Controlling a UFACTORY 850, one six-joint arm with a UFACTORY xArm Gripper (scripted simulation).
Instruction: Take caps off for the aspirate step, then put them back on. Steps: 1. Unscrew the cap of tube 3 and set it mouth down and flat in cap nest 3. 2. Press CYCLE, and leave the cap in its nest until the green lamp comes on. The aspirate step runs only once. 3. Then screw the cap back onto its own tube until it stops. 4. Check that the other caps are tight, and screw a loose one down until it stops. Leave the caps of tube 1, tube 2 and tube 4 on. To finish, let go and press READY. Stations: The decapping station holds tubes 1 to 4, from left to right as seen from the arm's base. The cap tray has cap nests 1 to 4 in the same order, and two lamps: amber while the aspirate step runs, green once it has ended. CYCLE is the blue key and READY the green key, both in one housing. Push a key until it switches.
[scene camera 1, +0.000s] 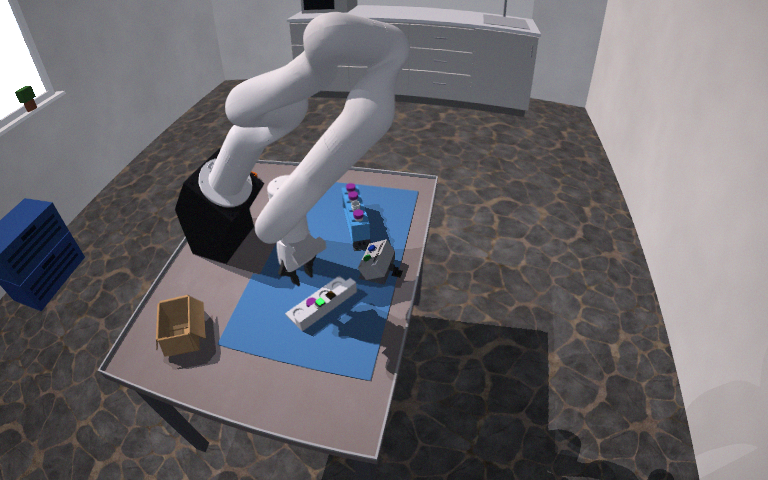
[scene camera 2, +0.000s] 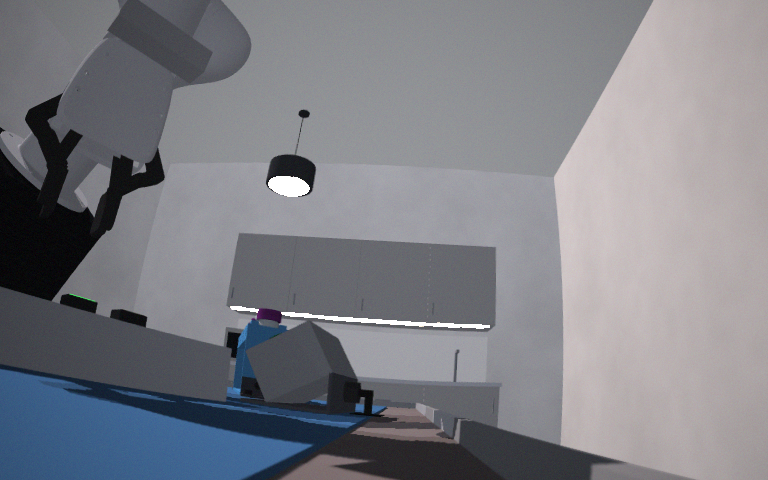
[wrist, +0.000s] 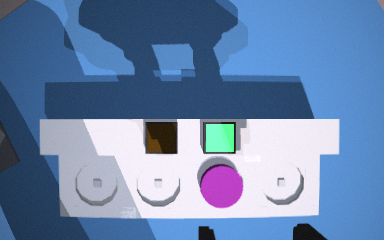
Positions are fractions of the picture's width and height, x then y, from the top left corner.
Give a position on a cardboard box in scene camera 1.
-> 0.23, 0.66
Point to the gripper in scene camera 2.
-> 0.09, 0.47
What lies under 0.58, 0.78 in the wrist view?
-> A magenta cap.
